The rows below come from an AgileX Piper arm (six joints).
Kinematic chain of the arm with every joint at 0, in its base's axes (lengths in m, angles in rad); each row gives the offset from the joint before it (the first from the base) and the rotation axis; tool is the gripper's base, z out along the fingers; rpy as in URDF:
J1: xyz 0 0 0.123 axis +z
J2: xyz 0 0 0 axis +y
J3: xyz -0.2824 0 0.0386 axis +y
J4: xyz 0.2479 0 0.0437 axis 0.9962 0 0.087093
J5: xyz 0 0 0 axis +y
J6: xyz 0.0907 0 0.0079 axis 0.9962 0 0.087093
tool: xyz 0 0 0 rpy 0 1.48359 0
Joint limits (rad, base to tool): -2.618..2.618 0..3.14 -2.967..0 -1.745..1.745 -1.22..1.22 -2.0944..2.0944
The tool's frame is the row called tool.
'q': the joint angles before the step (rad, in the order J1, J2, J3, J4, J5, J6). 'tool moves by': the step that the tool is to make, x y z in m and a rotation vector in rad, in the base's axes. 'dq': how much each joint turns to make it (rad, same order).
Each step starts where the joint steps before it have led.
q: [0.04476 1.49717 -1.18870 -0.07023 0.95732 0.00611]
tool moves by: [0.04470 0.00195 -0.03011 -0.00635 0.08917 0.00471]
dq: [0.00001 0.19764 -0.12372 0.00000 0.01513 -0.00610]
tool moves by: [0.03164 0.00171 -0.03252 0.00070 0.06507 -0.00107]
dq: [0.00001 0.15413 -0.08698 0.00376 -0.00218 0.00000]
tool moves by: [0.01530 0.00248 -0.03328 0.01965 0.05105 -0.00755]
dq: [-0.00003 0.10255 -0.02265 0.02313 -0.02982 -0.00002]
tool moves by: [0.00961 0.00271 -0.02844 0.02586 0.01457 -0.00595]
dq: [0.00001 0.07416 -0.00084 0.03032 -0.06009 -0.00662]
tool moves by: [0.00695 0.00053 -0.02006 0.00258 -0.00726 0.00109]
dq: [0.00000 0.05162 -0.00002 0.00260 -0.05899 -0.00187]
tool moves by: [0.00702 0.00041 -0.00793 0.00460 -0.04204 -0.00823]
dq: [0.00001 0.02484 -0.00506 0.00078 -0.06192 0.00851]
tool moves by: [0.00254 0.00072 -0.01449 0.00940 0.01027 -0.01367]
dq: [0.00000 0.03583 -0.00002 0.00964 -0.02594 0.00850]
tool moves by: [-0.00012 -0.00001 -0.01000 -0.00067 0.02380 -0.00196]
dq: [-0.00001 0.02380 0.00001 -0.00001 -0.00001 0.00200]
